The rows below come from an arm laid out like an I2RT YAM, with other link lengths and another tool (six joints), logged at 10 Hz.
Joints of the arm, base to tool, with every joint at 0 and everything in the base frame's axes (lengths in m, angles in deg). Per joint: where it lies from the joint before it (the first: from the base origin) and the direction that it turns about. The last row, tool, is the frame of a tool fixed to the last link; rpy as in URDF.
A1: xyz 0 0 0.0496 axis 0 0 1
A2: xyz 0.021 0.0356 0.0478 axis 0 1 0
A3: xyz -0.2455 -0.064 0 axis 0 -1 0
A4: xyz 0.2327 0.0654 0.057 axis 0 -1 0
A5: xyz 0.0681 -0.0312 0.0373 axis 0 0 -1
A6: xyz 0.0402 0 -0.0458 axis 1 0 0
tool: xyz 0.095 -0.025 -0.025 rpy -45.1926 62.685 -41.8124
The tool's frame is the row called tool.
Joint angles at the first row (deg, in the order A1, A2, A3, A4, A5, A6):
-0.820, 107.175, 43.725, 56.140, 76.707, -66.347
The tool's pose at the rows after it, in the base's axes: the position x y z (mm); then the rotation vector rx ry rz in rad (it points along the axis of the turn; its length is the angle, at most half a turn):
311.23, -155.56, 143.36, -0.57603, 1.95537, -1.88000
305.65, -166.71, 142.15, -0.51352, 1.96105, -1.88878
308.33, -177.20, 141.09, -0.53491, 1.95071, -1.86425
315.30, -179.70, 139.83, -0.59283, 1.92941, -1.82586
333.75, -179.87, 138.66, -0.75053, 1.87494, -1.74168
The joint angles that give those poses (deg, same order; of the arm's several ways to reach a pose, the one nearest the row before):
-4.033, 107.177, 43.594, 56.141, 74.062, -65.692
-6.087, 107.176, 43.572, 56.139, 73.735, -63.833
-7.966, 107.174, 43.571, 56.139, 70.282, -63.877
-8.426, 107.176, 43.462, 56.118, 66.719, -64.532
-8.775, 107.176, 43.463, 55.965, 58.894, -67.396

